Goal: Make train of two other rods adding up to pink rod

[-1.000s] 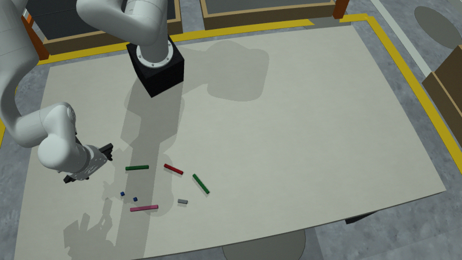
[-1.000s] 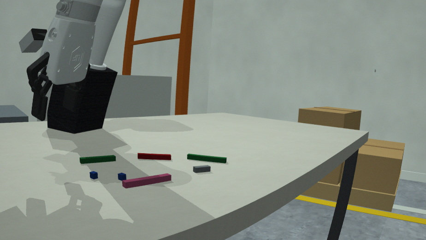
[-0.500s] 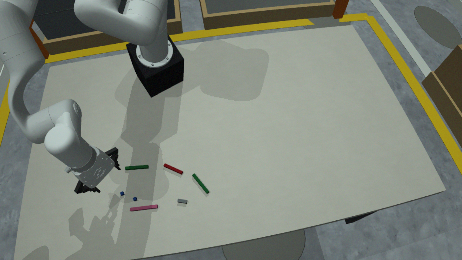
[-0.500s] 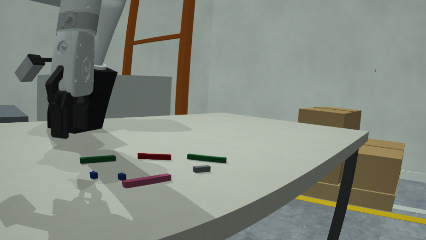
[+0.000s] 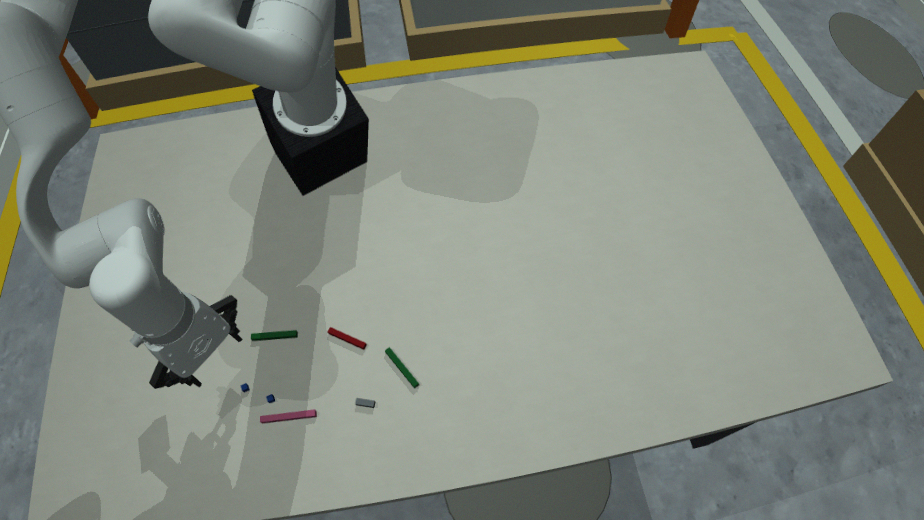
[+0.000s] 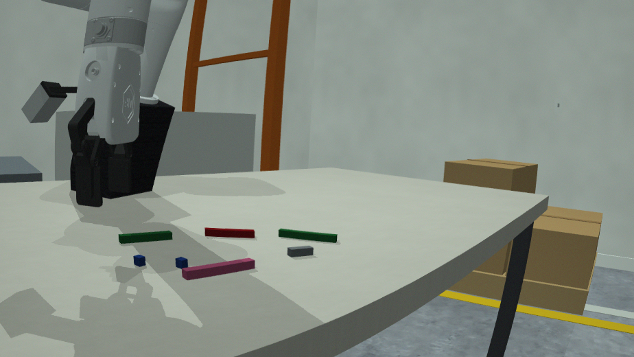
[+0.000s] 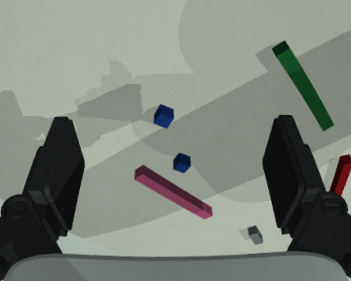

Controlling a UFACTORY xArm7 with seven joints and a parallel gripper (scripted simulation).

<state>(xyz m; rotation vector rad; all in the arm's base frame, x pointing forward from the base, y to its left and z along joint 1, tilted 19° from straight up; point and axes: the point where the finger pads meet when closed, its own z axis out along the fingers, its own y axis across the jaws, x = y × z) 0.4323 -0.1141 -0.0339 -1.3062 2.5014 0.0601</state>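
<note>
The grey rod lies 4 cm ahead of my hand, 24 cm to the left of it and 7 cm below it. Also, from my hand: red rod: 7 cm behind, 19 cm to the left, 7 cm below; pink rod: 7 cm ahead, 11 cm to the left, 7 cm below.
</note>
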